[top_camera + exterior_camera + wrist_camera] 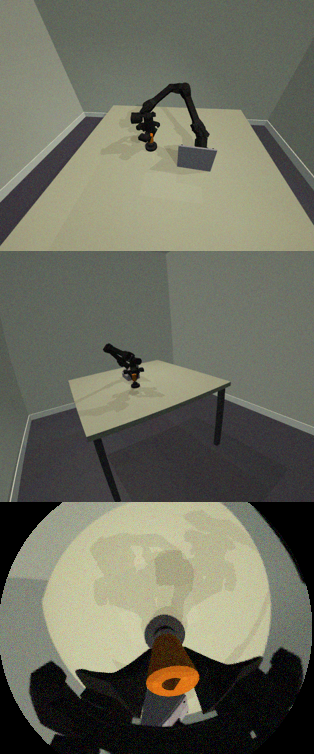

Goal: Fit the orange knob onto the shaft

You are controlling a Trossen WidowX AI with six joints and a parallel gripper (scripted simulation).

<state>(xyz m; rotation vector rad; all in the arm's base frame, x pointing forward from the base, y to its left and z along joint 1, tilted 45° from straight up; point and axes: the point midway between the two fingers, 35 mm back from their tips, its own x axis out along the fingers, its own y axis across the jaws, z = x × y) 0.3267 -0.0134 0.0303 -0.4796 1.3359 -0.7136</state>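
Now: the orange knob 2 cm above my gripper tip. From my gripper tip the other things lie so: round pedestal 4 cm below.
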